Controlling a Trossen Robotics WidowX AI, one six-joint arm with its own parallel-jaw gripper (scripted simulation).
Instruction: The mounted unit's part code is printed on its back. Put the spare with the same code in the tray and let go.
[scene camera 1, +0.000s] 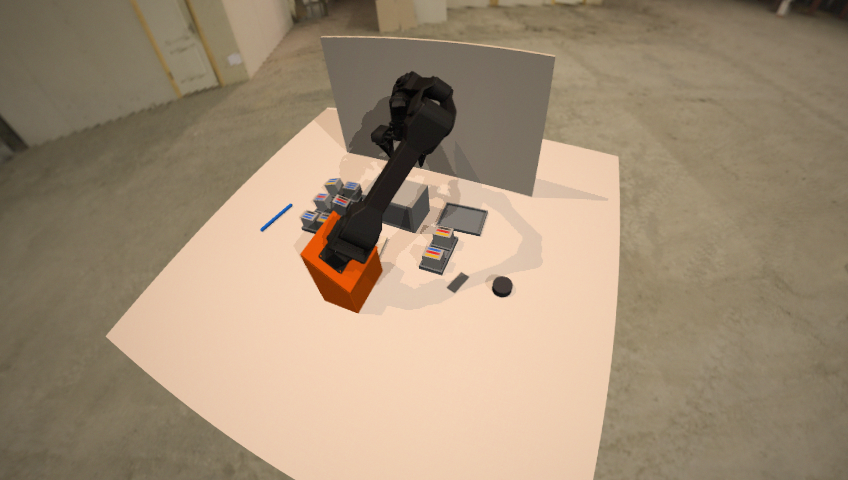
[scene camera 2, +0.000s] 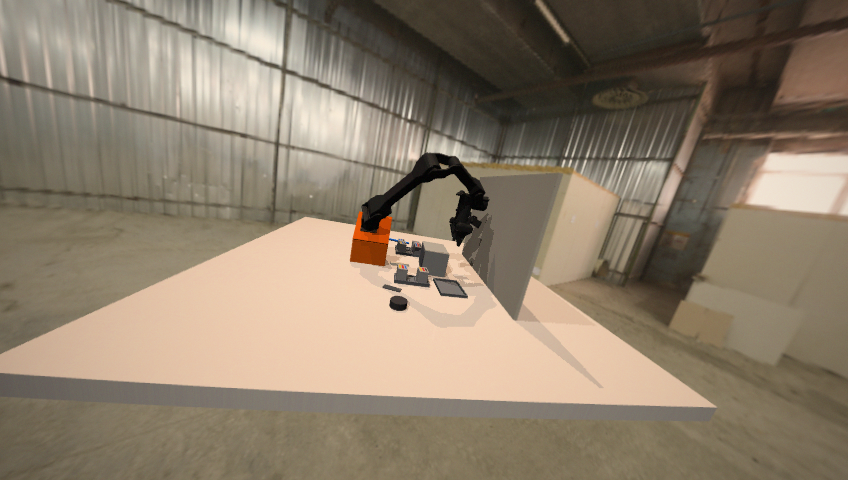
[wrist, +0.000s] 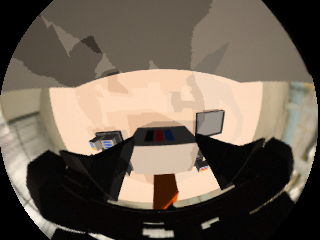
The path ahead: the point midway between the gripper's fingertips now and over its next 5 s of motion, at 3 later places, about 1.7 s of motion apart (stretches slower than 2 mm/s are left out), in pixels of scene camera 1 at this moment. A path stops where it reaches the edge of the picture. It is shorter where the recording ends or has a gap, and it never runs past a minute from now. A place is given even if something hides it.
My gripper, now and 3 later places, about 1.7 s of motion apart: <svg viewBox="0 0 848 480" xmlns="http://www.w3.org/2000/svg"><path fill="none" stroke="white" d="M407 163L336 188L341 206L334 174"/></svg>
